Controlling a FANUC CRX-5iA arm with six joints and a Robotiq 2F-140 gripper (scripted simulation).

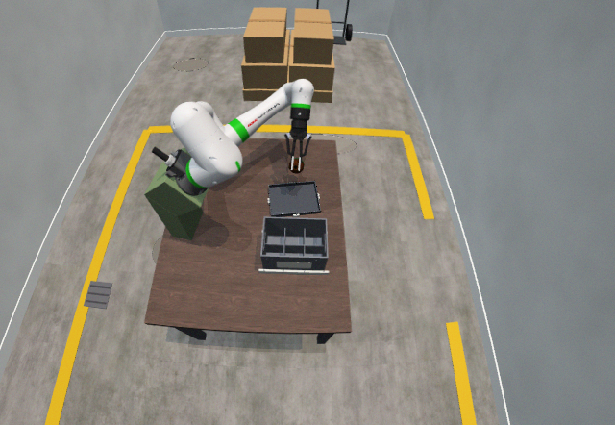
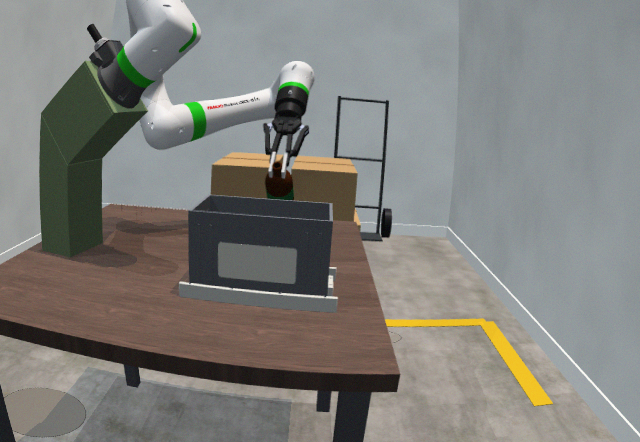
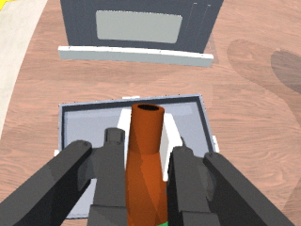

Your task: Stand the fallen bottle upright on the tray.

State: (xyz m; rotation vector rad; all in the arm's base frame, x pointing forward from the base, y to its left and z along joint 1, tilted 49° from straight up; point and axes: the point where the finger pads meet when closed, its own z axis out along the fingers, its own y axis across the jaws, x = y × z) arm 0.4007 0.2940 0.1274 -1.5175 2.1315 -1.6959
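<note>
My hand is 5 cm above the brown bottle and 3 cm to the right of it. Also, from my hand: grey tray 20 cm below, 6 cm to the right; dark grey crate 36 cm to the right, 13 cm below, 3 cm ahead.
</note>
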